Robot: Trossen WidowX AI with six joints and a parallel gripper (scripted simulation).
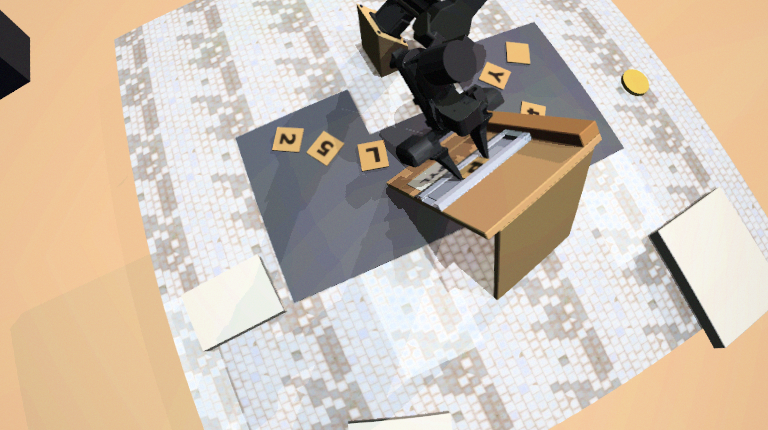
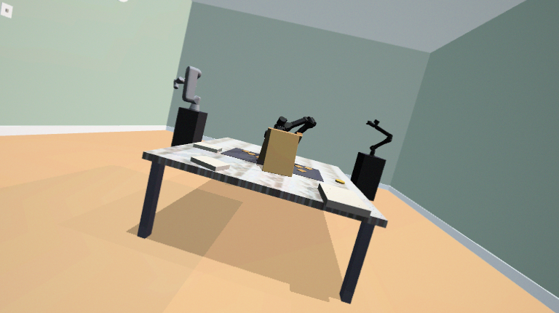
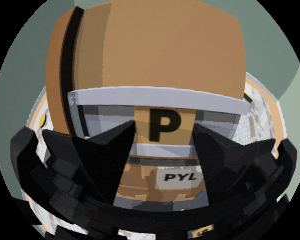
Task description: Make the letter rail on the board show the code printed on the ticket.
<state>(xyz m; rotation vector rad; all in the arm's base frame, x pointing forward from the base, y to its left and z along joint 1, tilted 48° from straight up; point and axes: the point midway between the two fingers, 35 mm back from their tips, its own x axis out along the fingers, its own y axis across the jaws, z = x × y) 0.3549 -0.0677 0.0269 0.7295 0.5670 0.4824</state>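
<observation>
Right now my gripper tip is 7 cm above the white ticket, 5 cm to the left of it and 4 cm past it. Round my gripper tip: L tile: 17 cm behind, 16 cm below, 12 cm to the right; then P tile: right at my gripper tip; then dark mat: 18 cm behind, 16 cm below, 1 cm to the left.
</observation>
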